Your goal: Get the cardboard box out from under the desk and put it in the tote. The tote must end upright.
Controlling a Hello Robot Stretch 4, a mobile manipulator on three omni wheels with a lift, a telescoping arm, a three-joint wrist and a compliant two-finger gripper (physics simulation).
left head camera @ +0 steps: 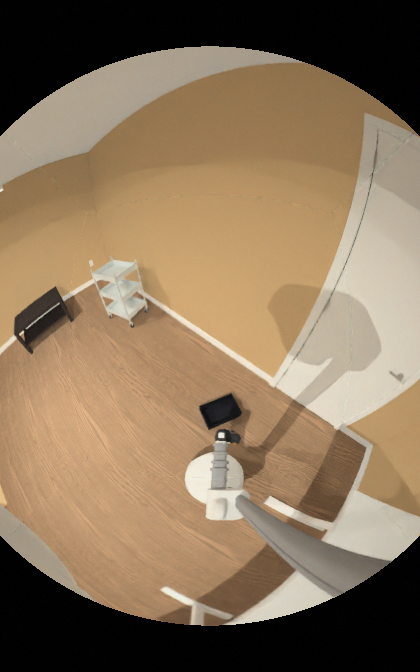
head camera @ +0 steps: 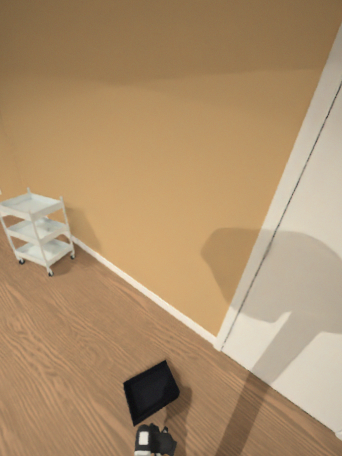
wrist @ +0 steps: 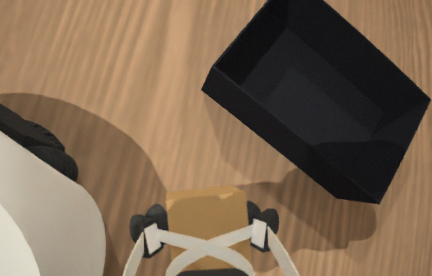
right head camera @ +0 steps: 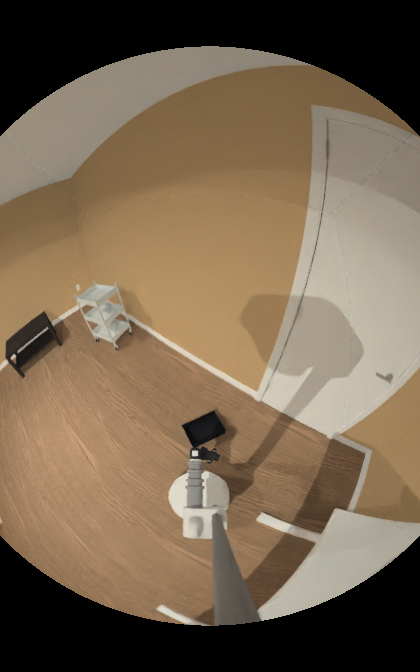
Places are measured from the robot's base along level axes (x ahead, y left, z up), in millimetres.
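Where they show: gripper, fingertip midpoint: (wrist: 202, 219).
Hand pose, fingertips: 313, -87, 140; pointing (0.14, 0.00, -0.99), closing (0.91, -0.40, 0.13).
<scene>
Each offset is from my fingertips to the top centre of the thing, as dx, dy, dz.
The cardboard box {-7, -17, +52} (wrist: 207, 215) is a small tan block between the two dark finger pads in the wrist view. My gripper (wrist: 202, 219) is shut on it. In the head view the gripper (head camera: 162, 440) shows at the bottom edge, and the box cannot be made out there. The black tote {+253, +62, -68} (head camera: 151, 392) (left head camera: 220, 411) (right head camera: 204, 428) (wrist: 320, 105) stands upright on the floor, open side up, just beyond the gripper; inside it I see its dark bottom. In the wrist view it is at the upper right, apart from the box. The white desk (left head camera: 380, 520) (right head camera: 350, 550) is at the lower right in both side head views.
A white three-shelf cart (head camera: 40, 216) (left head camera: 115, 277) (right head camera: 104, 304) stands by the wall at the left. A dark bench (left head camera: 40, 306) (right head camera: 27, 332) is farther left. A white door (head camera: 310, 300) (left head camera: 385, 280) (right head camera: 370, 280) is at the right. My round base (wrist: 50, 215) is at the wrist view's left.
</scene>
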